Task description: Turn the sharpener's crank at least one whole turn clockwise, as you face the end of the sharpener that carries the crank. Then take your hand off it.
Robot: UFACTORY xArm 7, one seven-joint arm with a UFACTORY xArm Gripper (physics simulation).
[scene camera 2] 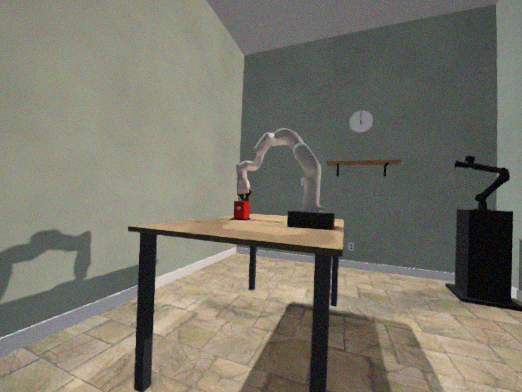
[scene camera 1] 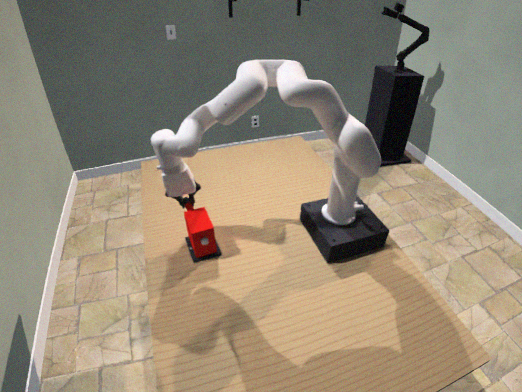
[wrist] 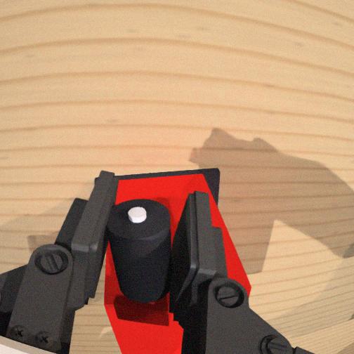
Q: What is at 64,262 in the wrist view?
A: My gripper.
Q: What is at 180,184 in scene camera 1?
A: My gripper.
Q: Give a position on a red sharpener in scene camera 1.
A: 202,245
